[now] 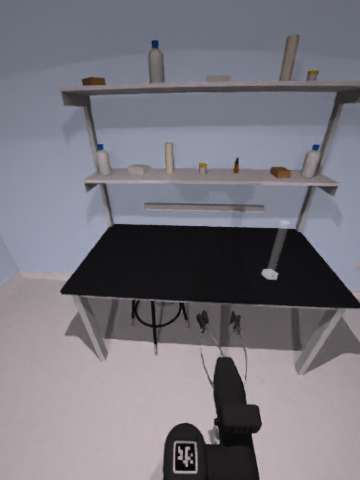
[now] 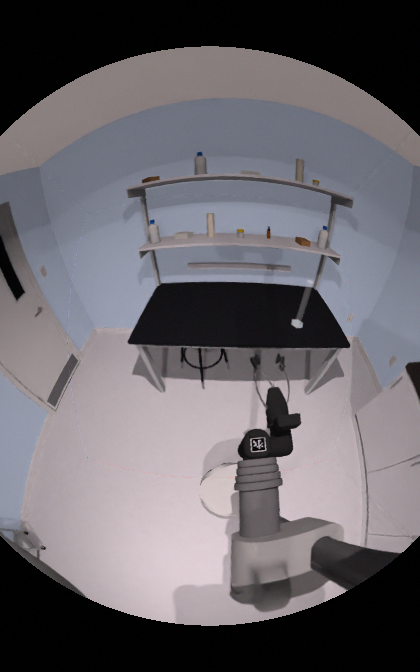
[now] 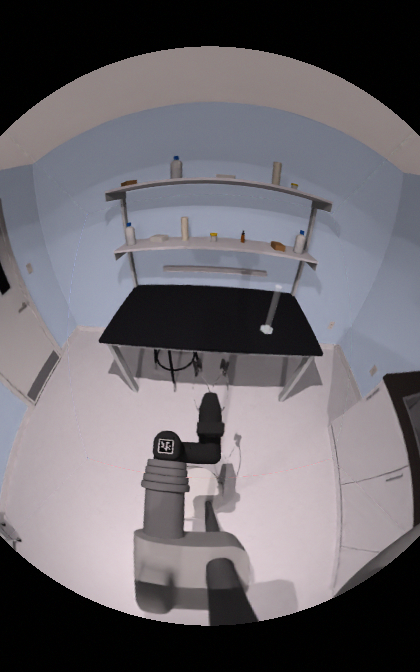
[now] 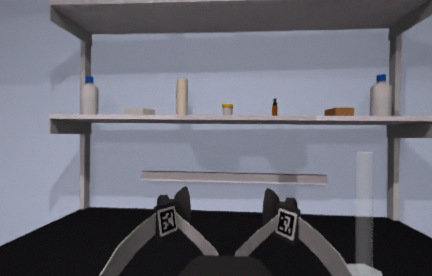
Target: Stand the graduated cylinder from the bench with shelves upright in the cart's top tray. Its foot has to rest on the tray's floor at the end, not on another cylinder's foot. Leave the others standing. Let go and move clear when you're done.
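Frame: origin at the robot's base, x right, y back, z down, level; centimetres.
Seen in the pictures: hand, its tool point: (image 1: pixel 218 317) (image 2: pixel 267 358) (image 3: pixel 210 363) (image 4: pixel 226 209); robot's base, origin of its link: (image 2: pixel 228 488) (image 3: pixel 193 491).
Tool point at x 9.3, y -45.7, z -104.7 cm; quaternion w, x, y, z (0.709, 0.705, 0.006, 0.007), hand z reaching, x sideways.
Note:
Offsets run from my tool point to a thing's top centre. "spot": to the spot under its first point. Level surfaces: height alone.
The clear graduated cylinder @(dx +39.4, dy -52.5, dz -2.3 cm) (image 1: pixel 278 248) (image 2: pixel 303 304) (image 3: pixel 272 308) (image 4: pixel 364 210) stands upright on its pale foot on the right part of the black bench top @(dz +31.1 cm) (image 1: pixel 185 265) (image 2: pixel 225 315) (image 3: pixel 200 320) (image 4: pixel 310 245). My gripper (image 1: pixel 219 321) (image 2: pixel 268 362) (image 3: pixel 211 367) (image 4: pixel 227 206) is open, with nothing between its fingertips. It is in front of the bench, to the left of the cylinder and apart from it. The cart and its top tray cannot be made out.
Two shelves (image 1: pixel 210 176) (image 4: pixel 215 119) above the bench hold bottles, boxes and jars. A stool @(dx -30.1, dy -71.5, dz +51.5 cm) (image 1: pixel 155 320) (image 2: pixel 202 362) stands under the bench. A white cabinet @(spot: dx +108.6, dy +41.5, dz +57.6 cm) (image 2: pixel 390 440) (image 3: pixel 370 450) is at the right. A door (image 2: pixel 30 320) is at the left. Part of a metal frame (image 2: pixel 30 542) shows at lower left.

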